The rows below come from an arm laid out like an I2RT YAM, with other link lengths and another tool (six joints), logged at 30 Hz.
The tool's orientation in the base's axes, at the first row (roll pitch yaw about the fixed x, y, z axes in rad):
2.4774 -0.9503 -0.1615
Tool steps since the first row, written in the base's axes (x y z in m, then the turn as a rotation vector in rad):
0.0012 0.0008 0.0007 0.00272 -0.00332 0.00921
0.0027 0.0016 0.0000 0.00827 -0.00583 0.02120
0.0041 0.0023 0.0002 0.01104 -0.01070 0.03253
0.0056 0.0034 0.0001 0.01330 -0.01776 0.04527
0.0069 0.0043 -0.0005 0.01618 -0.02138 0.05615
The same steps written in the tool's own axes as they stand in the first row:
0.0012 -0.0011 -0.0002 0.00936 0.00392 -0.00040
0.0014 -0.0028 0.0003 0.02254 0.00652 -0.00115
0.0023 -0.0041 0.0005 0.03380 0.01225 -0.00139
0.0030 -0.0058 0.0005 0.04612 0.02033 -0.00100
0.0032 -0.0075 0.0008 0.05697 0.02496 -0.00187

